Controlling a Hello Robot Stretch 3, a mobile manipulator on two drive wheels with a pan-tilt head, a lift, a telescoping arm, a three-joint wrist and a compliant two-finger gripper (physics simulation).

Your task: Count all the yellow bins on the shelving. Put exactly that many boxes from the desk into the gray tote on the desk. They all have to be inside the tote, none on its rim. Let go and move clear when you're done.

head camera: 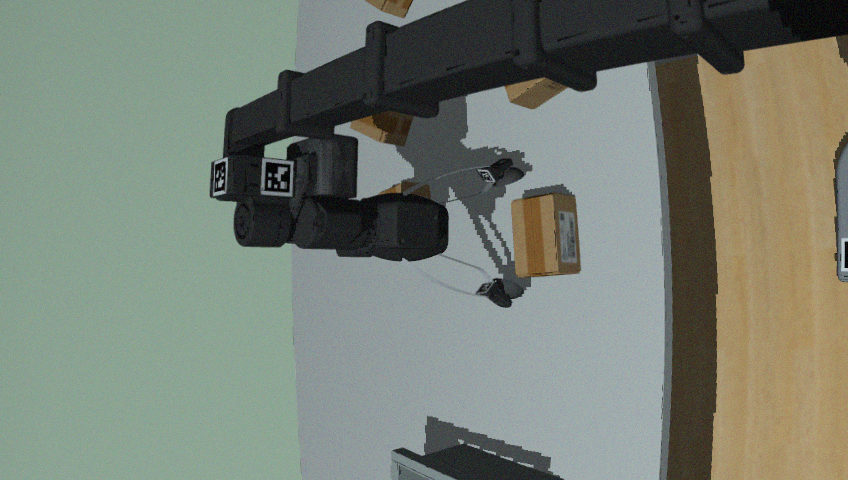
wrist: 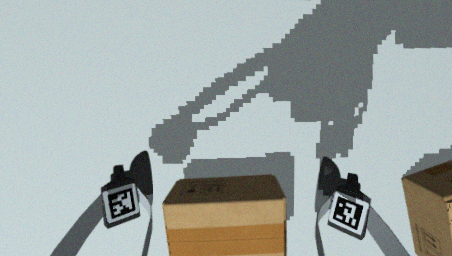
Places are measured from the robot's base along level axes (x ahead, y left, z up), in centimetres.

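Pixels of known places: gripper, fingertip midpoint: [head camera: 517,233] [wrist: 233,172].
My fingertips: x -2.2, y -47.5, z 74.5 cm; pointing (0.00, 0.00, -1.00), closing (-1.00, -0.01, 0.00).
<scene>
For each thing: its top centre in the pictures, then the offset to it from my fingertips. "*": a spot on its surface instead. Level surfaces: height alone.
- brown cardboard box, top centre: [wrist: 225,240] [head camera: 533,235] dx +0.4, dy +4.3, dz +2.5 cm
- gray tote, surface spot: [head camera: 410,462] * dx +28.5, dy -7.9, dz +9.5 cm
- light gray desk, surface height: dz -2.5 cm
- wood floor, surface height: dz -74.5 cm
My gripper [head camera: 512,231] [wrist: 233,172] is open and empty, its fingertips spread above the desk. A brown cardboard box [head camera: 545,234] [wrist: 226,220] with an orange tape band lies between the two fingertips in the wrist view, with space on both sides; its near part is cut off there. Another box [head camera: 534,93] [wrist: 431,215] lies to the right in the wrist view. More boxes [head camera: 389,127] [head camera: 410,189] [head camera: 392,5] are partly hidden by the arm or cut off by the frame. The gray tote [head camera: 410,462] shows partly at the bottom of the head view. The shelving and yellow bins do not show.
The light gray desk [head camera: 476,362] has its edge [head camera: 666,333] at the right in the head view, with wood floor [head camera: 779,297] beyond. The dark telescoping arm [head camera: 458,53] crosses above the desk. A green surface [head camera: 142,267] lies at the left.
</scene>
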